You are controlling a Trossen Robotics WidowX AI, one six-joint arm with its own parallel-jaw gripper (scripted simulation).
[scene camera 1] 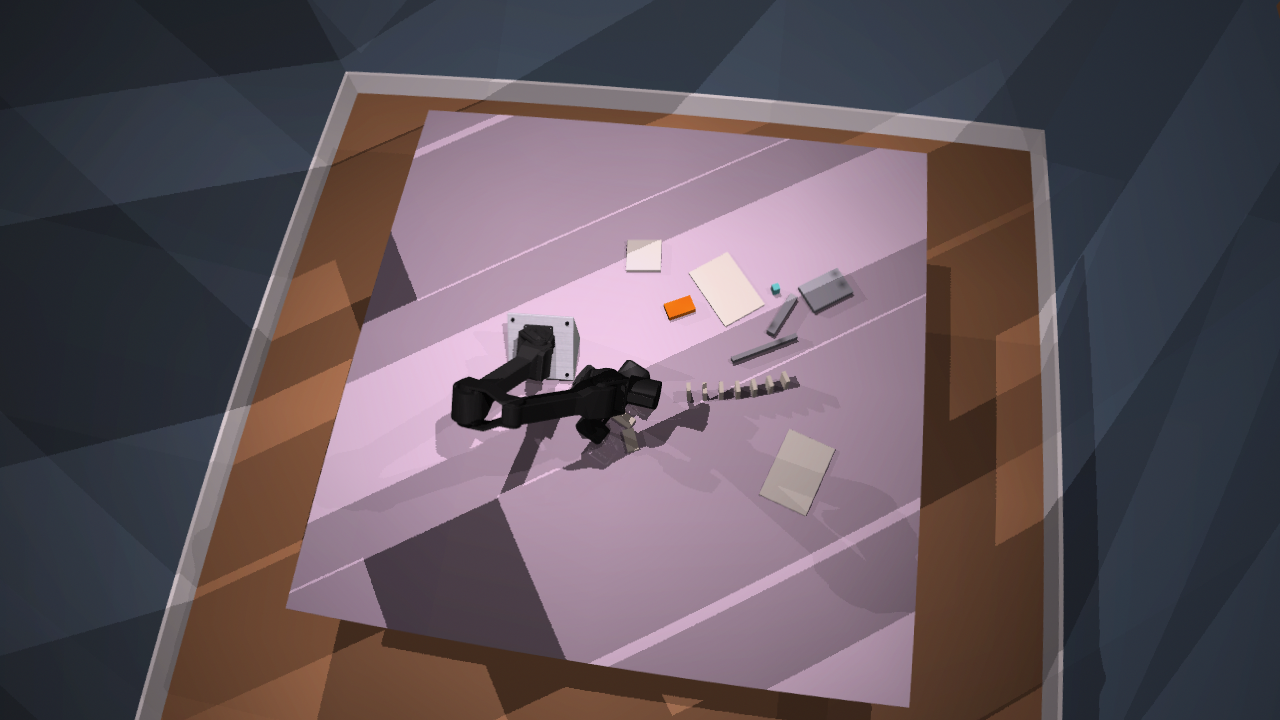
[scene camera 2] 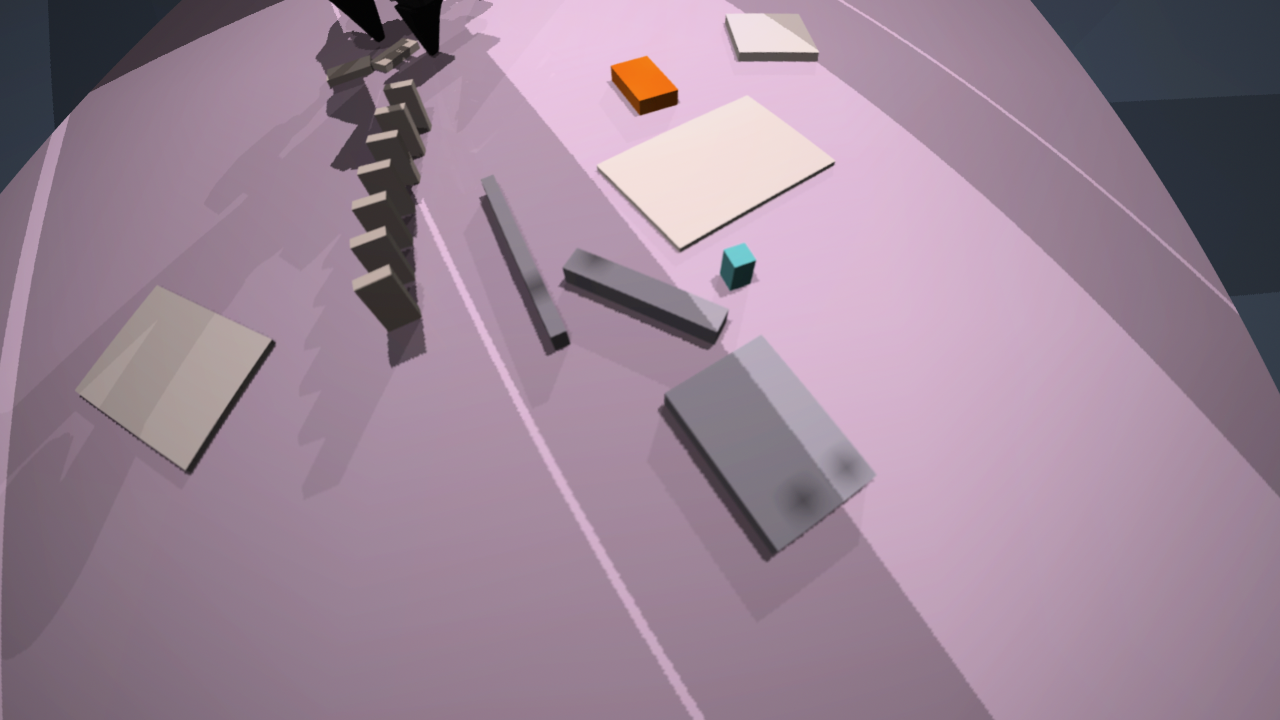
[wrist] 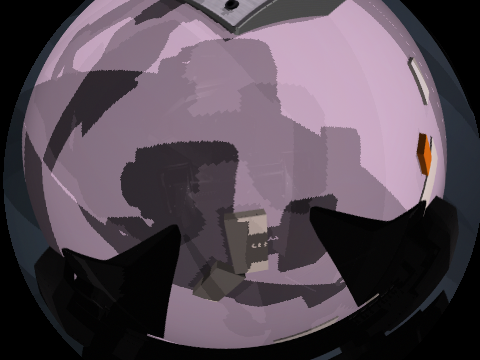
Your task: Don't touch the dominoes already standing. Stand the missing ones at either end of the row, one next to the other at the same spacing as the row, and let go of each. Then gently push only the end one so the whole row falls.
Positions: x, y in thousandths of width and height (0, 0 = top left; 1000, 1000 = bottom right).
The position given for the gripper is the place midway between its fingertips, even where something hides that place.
The gripper (scene camera 2: 318, 65) is open, with nothing in its grasp. Further things: a beige plate (scene camera 2: 539, 253), an orange block (scene camera 2: 507, 126), a grey slab (scene camera 2: 614, 645), a beige plate (scene camera 2: 134, 523) and a beige tile (scene camera 1: 503, 355).
The grey slab also shows in scene camera 1 (scene camera 1: 650, 399). The gripper shows as well in scene camera 1 (scene camera 1: 482, 574) and in the wrist view (wrist: 511, 624). The wrist view does not show the grey slab, which is hidden by the gripper.
